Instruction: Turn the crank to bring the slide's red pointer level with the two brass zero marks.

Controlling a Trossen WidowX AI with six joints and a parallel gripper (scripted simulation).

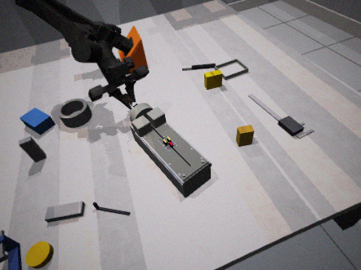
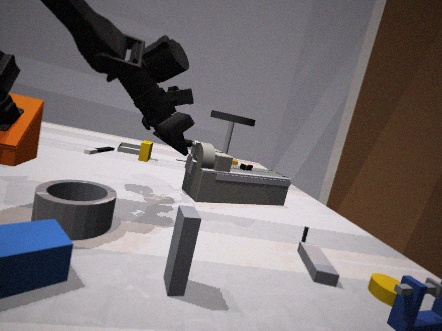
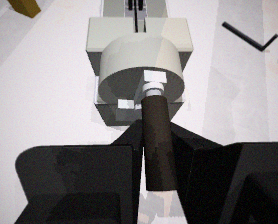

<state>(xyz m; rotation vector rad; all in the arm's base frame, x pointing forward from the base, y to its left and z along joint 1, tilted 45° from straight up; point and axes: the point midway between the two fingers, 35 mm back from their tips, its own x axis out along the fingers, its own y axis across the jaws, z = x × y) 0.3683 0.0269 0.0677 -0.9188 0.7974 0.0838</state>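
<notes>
Now: gripper tip 2 cm below the dark crank handle, 2 cm past it and 1 cm to the left of it. Round my gripper tip: black hex key: 25 cm ahead, 12 cm to the right, 8 cm below; then blue block: 34 cm to the right, 14 cm behind, 8 cm below; then red pointer: 17 cm ahead, 8 cm to the left, 1 cm below.
</notes>
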